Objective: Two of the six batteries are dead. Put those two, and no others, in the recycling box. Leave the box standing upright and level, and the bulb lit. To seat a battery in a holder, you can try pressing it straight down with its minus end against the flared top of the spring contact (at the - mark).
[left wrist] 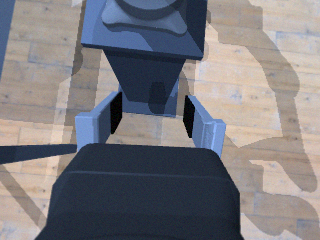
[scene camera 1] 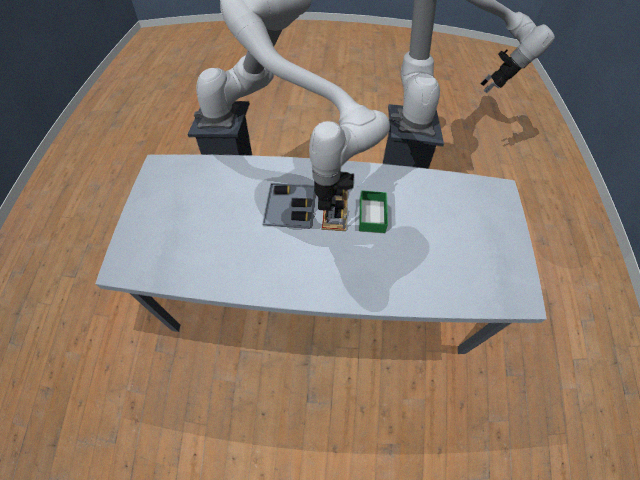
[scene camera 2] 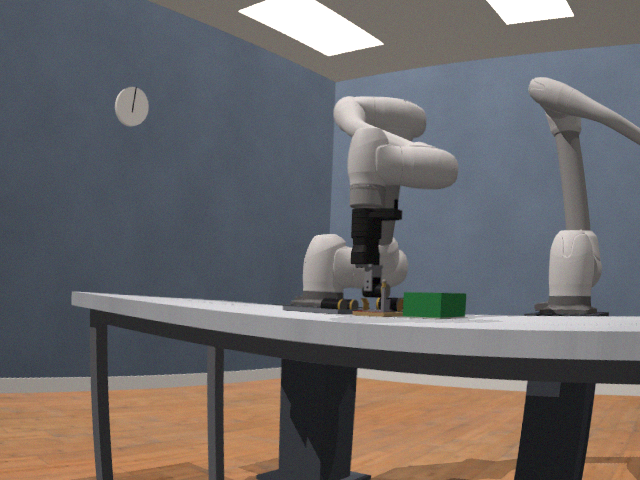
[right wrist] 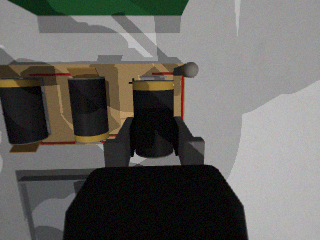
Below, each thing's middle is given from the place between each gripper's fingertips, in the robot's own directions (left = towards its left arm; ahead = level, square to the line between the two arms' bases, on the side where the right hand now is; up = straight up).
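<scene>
I see my right gripper: 16 cm to the right of the green recycling box [scene camera 2: 415, 305], 4 cm past it, 6 cm above it. Green recycling box, from my left hand: 60 cm ahead, 56 cm to the right, 25 cm below.
</scene>
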